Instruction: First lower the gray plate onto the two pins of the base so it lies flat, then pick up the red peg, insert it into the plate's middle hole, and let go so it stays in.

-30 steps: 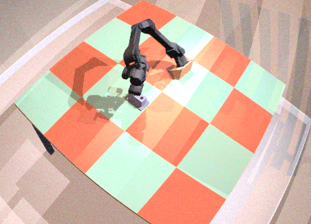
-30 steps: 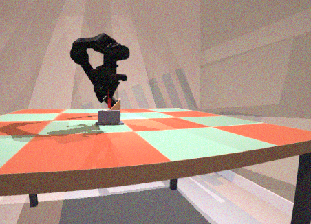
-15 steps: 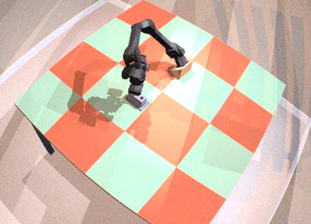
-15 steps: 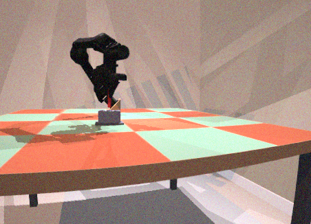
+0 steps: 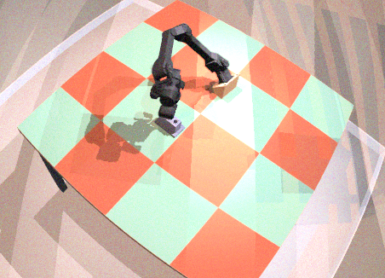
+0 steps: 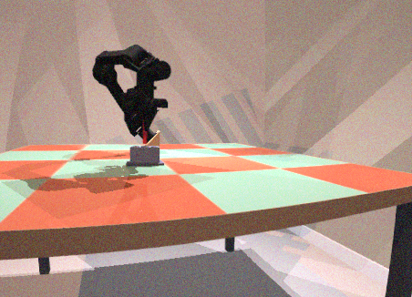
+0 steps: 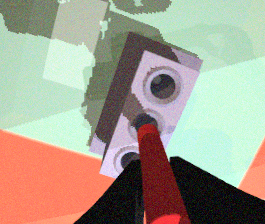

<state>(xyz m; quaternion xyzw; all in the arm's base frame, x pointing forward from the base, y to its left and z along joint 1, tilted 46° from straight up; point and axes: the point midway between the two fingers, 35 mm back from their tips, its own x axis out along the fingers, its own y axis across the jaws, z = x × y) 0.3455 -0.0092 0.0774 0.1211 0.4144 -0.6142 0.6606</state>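
My gripper tip is now 60 mm above the gray plate. Also, from my gripper tip: red peg (right at my gripper tip); then flat base (100 mm below).
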